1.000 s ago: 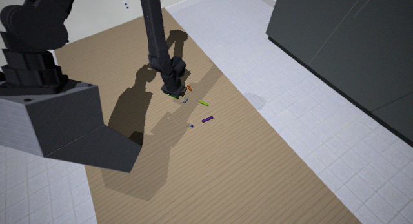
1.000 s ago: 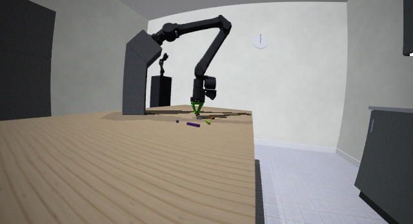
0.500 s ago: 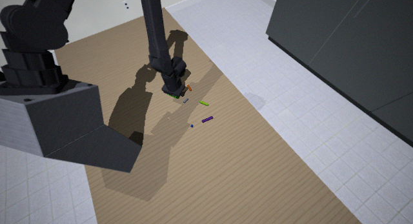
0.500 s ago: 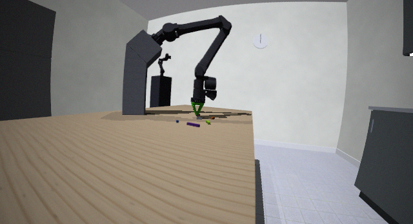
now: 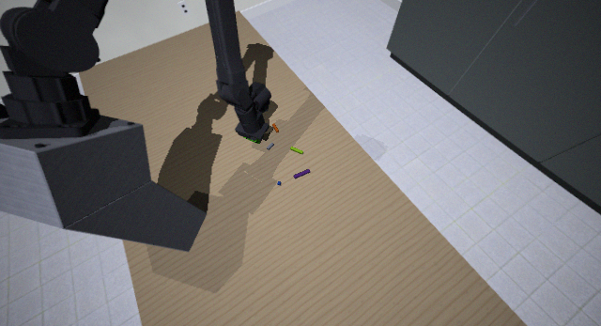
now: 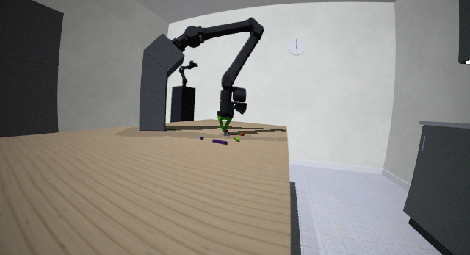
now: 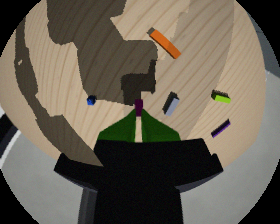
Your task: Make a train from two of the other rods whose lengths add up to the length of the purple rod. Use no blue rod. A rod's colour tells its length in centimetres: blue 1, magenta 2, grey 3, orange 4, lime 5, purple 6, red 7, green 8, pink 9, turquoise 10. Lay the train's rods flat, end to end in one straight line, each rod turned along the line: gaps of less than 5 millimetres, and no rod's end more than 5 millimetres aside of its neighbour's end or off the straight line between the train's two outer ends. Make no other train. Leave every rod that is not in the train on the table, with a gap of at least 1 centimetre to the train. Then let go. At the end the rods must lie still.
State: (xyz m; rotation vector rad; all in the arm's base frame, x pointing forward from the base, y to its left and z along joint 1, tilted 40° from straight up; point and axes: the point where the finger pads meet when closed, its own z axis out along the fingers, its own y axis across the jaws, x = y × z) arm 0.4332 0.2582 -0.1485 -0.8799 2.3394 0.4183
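My hand is 1 cm short of the magenta rod, 1 cm to the right of it and 1 cm above it. Also, from my hand: orange rod 8 cm ahead, 5 cm to the left, 2 cm below; lime rod 13 cm ahead, 8 cm to the right, 2 cm below; grey rod 4 cm ahead, 3 cm to the right, 2 cm below.
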